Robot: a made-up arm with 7 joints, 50 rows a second.
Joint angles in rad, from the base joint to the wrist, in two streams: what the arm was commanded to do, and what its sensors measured. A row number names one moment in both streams.
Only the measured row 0 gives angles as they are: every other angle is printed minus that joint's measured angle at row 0.
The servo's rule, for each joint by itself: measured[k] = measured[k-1] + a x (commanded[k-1-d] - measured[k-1]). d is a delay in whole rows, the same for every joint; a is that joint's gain. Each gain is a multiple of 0.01, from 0.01 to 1. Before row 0 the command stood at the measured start. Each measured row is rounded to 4 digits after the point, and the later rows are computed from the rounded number. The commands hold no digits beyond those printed.
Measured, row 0:
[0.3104, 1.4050, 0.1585, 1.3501, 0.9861, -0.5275, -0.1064]
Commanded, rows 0 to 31:
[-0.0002, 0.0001, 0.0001, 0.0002, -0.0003, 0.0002, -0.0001]
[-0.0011, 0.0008, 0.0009, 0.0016, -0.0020, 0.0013, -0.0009]
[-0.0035, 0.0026, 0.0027, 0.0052, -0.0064, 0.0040, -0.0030]
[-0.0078, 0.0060, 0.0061, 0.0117, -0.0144, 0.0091, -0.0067]
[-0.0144, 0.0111, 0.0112, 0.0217, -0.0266, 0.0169, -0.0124]
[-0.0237, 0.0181, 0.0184, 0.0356, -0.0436, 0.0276, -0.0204]
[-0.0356, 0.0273, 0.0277, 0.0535, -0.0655, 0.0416, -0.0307]
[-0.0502, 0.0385, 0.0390, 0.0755, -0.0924, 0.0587, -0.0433]
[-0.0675, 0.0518, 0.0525, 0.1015, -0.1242, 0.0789, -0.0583]
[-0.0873, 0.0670, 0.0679, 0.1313, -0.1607, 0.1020, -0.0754]
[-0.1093, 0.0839, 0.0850, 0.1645, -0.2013, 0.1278, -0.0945]
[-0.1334, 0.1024, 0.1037, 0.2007, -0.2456, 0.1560, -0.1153]
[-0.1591, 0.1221, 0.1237, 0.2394, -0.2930, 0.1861, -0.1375]
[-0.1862, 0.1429, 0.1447, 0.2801, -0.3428, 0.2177, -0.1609]
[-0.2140, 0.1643, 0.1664, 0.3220, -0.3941, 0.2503, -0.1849]
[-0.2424, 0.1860, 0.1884, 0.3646, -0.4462, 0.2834, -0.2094]
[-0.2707, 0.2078, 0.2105, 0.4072, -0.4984, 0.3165, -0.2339]
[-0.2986, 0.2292, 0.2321, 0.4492, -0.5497, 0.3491, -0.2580]
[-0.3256, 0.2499, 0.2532, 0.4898, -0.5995, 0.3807, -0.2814]
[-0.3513, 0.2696, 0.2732, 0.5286, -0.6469, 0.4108, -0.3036]
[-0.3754, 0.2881, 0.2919, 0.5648, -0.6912, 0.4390, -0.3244]
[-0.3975, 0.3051, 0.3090, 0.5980, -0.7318, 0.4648, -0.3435]
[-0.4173, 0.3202, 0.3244, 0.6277, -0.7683, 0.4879, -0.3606]
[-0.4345, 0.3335, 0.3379, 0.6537, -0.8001, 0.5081, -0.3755]
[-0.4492, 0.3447, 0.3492, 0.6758, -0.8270, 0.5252, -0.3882]
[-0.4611, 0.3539, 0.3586, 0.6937, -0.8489, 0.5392, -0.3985]
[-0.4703, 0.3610, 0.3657, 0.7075, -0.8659, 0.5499, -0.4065]
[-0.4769, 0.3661, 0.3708, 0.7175, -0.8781, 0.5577, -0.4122]
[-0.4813, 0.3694, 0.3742, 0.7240, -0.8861, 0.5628, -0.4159]
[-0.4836, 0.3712, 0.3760, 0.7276, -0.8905, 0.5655, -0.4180]
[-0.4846, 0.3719, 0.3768, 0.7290, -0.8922, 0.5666, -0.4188]
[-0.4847, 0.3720, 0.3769, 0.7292, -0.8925, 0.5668, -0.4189]
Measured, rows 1 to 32:
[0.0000, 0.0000, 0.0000, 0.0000, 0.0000, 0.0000, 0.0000]
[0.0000, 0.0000, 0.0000, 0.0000, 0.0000, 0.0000, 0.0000]
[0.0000, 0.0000, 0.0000, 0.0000, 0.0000, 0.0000, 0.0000]
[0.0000, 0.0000, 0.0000, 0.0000, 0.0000, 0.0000, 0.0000]
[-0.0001, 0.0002, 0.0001, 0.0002, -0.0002, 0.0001, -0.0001]
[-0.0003, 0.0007, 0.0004, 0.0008, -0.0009, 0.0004, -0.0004]
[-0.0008, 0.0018, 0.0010, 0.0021, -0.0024, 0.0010, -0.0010]
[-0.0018, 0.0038, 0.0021, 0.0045, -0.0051, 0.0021, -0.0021]
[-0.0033, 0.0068, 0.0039, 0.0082, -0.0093, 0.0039, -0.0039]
[-0.0056, 0.0111, 0.0065, 0.0136, -0.0155, 0.0065, -0.0066]
[-0.0087, 0.0169, 0.0101, 0.0210, -0.0240, 0.0102, -0.0103]
[-0.0128, 0.0242, 0.0148, 0.0307, -0.0350, 0.0150, -0.0151]
[-0.0180, 0.0332, 0.0206, 0.0428, -0.0488, 0.0211, -0.0211]
[-0.0244, 0.0438, 0.0277, 0.0574, -0.0656, 0.0286, -0.0284]
[-0.0320, 0.0561, 0.0361, 0.0746, -0.0854, 0.0375, -0.0371]
[-0.0409, 0.0700, 0.0457, 0.0944, -0.1082, 0.0479, -0.0471]
[-0.0511, 0.0853, 0.0566, 0.1167, -0.1340, 0.0598, -0.0585]
[-0.0625, 0.1019, 0.0687, 0.1413, -0.1626, 0.0731, -0.0711]
[-0.0751, 0.1196, 0.0819, 0.1681, -0.1938, 0.0878, -0.0849]
[-0.0888, 0.1381, 0.0960, 0.1968, -0.2273, 0.1038, -0.0998]
[-0.1035, 0.1572, 0.1110, 0.2271, -0.2628, 0.1210, -0.1156]
[-0.1190, 0.1767, 0.1266, 0.2586, -0.2998, 0.1392, -0.1322]
[-0.1353, 0.1962, 0.1427, 0.2910, -0.3380, 0.1582, -0.1493]
[-0.1521, 0.2155, 0.1591, 0.3239, -0.3769, 0.1779, -0.1668]
[-0.1693, 0.2343, 0.1756, 0.3568, -0.4159, 0.1980, -0.1845]
[-0.1867, 0.2523, 0.1920, 0.3893, -0.4547, 0.2183, -0.2021]
[-0.2040, 0.2694, 0.2080, 0.4210, -0.4927, 0.2386, -0.2194]
[-0.2212, 0.2852, 0.2235, 0.4516, -0.5295, 0.2587, -0.2363]
[-0.2380, 0.2996, 0.2384, 0.4807, -0.5646, 0.2783, -0.2525]
[-0.2543, 0.3125, 0.2524, 0.5079, -0.5977, 0.2973, -0.2679]
[-0.2699, 0.3238, 0.2654, 0.5331, -0.6285, 0.3155, -0.2823]
[-0.2847, 0.3334, 0.2774, 0.5560, -0.6568, 0.3328, -0.2957]
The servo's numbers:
d 3
a 0.07 0.21 0.11 0.12 0.11 0.07 0.10

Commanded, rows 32 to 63:
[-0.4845, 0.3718, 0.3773, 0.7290, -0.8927, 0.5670, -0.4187]
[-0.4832, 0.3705, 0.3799, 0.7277, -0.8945, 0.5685, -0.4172]
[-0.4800, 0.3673, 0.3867, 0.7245, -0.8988, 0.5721, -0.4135]
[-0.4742, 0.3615, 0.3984, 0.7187, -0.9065, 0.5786, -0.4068]
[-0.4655, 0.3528, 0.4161, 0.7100, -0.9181, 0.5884, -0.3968]
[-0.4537, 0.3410, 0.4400, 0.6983, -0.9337, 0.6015, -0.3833]
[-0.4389, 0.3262, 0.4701, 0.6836, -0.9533, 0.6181, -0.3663]
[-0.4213, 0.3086, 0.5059, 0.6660, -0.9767, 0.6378, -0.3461]
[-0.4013, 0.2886, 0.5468, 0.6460, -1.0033, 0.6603, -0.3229]
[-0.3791, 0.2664, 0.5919, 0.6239, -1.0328, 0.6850, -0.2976]
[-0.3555, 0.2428, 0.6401, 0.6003, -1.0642, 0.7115, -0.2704]
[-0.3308, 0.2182, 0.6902, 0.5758, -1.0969, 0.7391, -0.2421]
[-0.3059, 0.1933, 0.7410, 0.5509, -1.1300, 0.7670, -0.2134]
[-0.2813, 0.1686, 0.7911, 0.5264, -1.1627, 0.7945, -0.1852]
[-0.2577, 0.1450, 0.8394, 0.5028, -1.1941, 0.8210, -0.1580]
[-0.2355, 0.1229, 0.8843, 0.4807, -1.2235, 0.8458, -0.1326]
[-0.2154, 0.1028, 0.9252, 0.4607, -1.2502, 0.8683, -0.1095]
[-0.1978, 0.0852, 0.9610, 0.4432, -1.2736, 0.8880, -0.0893]
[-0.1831, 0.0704, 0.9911, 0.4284, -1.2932, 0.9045, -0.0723]
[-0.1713, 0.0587, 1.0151, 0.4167, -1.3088, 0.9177, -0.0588]
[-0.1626, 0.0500, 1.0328, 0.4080, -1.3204, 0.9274, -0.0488]
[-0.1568, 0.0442, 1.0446, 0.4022, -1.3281, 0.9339, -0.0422]
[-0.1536, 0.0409, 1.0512, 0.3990, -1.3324, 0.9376, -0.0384]
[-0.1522, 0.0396, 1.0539, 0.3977, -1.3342, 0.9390, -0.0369]
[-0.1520, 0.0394, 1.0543, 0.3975, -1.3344, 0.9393, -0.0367]
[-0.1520, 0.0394, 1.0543, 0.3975, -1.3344, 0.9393, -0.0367]
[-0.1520, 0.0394, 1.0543, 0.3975, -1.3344, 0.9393, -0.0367]
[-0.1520, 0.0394, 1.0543, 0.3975, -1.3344, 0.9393, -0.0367]
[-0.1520, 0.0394, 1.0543, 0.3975, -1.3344, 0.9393, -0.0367]
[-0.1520, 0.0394, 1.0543, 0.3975, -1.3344, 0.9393, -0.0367]
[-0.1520, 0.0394, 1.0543, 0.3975, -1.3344, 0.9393, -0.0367]
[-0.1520, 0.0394, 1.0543, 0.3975, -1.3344, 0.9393, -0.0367]
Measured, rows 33 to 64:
[-0.2986, 0.3413, 0.2882, 0.5766, -0.6825, 0.3491, -0.3079]
[-0.3116, 0.3477, 0.2979, 0.5949, -0.7056, 0.3643, -0.3190]
[-0.3237, 0.3528, 0.3066, 0.6110, -0.7262, 0.3785, -0.3290]
[-0.3350, 0.3568, 0.3144, 0.6252, -0.7445, 0.3917, -0.3380]
[-0.3454, 0.3597, 0.3216, 0.6375, -0.7610, 0.4041, -0.3459]
[-0.3548, 0.3613, 0.3288, 0.6479, -0.7762, 0.4159, -0.3527]
[-0.3632, 0.3613, 0.3365, 0.6564, -0.7905, 0.4273, -0.3581]
[-0.3704, 0.3595, 0.3453, 0.6628, -0.8045, 0.4386, -0.3620]
[-0.3762, 0.3556, 0.3557, 0.6671, -0.8187, 0.4500, -0.3641]
[-0.3806, 0.3494, 0.3683, 0.6691, -0.8335, 0.4618, -0.3643]
[-0.3834, 0.3408, 0.3834, 0.6687, -0.8493, 0.4741, -0.3625]
[-0.3847, 0.3298, 0.4014, 0.6660, -0.8662, 0.4871, -0.3585]
[-0.3843, 0.3165, 0.4224, 0.6609, -0.8845, 0.5010, -0.3524]
[-0.3823, 0.3010, 0.4463, 0.6536, -0.9043, 0.5157, -0.3442]
[-0.3787, 0.2836, 0.4731, 0.6443, -0.9255, 0.5313, -0.3340]
[-0.3736, 0.2646, 0.5026, 0.6331, -0.9480, 0.5478, -0.3219]
[-0.3671, 0.2444, 0.5343, 0.6203, -0.9716, 0.5651, -0.3082]
[-0.3594, 0.2235, 0.5679, 0.6062, -0.9961, 0.5830, -0.2932]
[-0.3507, 0.2024, 0.6027, 0.5911, -1.0211, 0.6014, -0.2771]
[-0.3412, 0.1815, 0.6382, 0.5755, -1.0463, 0.6201, -0.2603]
[-0.3312, 0.1613, 0.6737, 0.5596, -1.0713, 0.6389, -0.2432]
[-0.3208, 0.1422, 0.7086, 0.5439, -1.0957, 0.6575, -0.2261]
[-0.3103, 0.1247, 0.7423, 0.5286, -1.1191, 0.6757, -0.2094]
[-0.3000, 0.1090, 0.7743, 0.5141, -1.1412, 0.6933, -0.1933]
[-0.2900, 0.0954, 0.8040, 0.5007, -1.1618, 0.7101, -0.1782]
[-0.2805, 0.0840, 0.8312, 0.4885, -1.1806, 0.7260, -0.1642]
[-0.2715, 0.0747, 0.8557, 0.4776, -1.1975, 0.7409, -0.1515]
[-0.2631, 0.0673, 0.8775, 0.4680, -1.2126, 0.7548, -0.1400]
[-0.2553, 0.0614, 0.8969, 0.4595, -1.2260, 0.7677, -0.1297]
[-0.2481, 0.0568, 0.9142, 0.4521, -1.2379, 0.7797, -0.1204]
[-0.2414, 0.0531, 0.9296, 0.4455, -1.2485, 0.7909, -0.1120]
[-0.2351, 0.0502, 0.9433, 0.4397, -1.2579, 0.8013, -0.1045]

